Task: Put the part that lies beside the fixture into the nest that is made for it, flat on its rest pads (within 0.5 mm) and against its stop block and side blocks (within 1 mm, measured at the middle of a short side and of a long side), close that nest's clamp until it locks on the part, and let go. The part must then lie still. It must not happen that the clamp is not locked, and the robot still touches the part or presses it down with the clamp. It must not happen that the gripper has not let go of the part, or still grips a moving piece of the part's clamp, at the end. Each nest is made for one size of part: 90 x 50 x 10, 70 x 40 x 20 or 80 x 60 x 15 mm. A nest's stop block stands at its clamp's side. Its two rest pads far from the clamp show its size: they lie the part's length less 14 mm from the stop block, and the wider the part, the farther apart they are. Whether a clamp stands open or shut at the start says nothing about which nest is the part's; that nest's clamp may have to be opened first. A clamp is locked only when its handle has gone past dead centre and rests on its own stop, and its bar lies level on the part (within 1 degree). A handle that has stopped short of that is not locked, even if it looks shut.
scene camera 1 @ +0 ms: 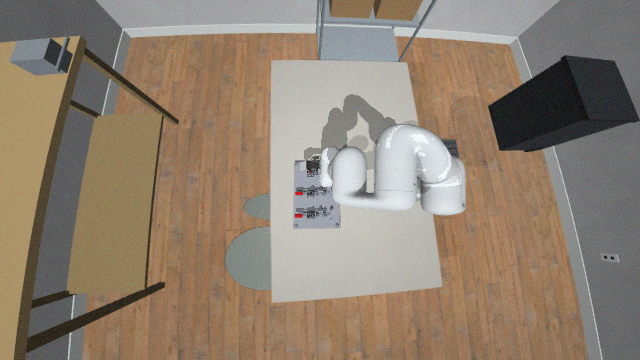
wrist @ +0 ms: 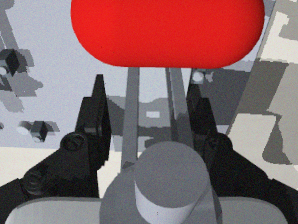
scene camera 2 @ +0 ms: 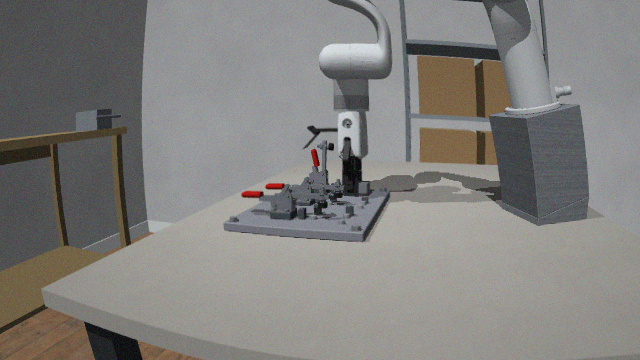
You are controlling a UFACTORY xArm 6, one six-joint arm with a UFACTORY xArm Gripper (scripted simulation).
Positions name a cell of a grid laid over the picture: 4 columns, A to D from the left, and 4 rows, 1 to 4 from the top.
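A grey fixture plate (scene camera 1: B3), (wrist: A2) is there for me to see. So is a grey part (wrist: C3). I find my own gripper (scene camera 2: C3), (wrist: B2) as well, and a red handle (wrist: C1) is part of the scene too.
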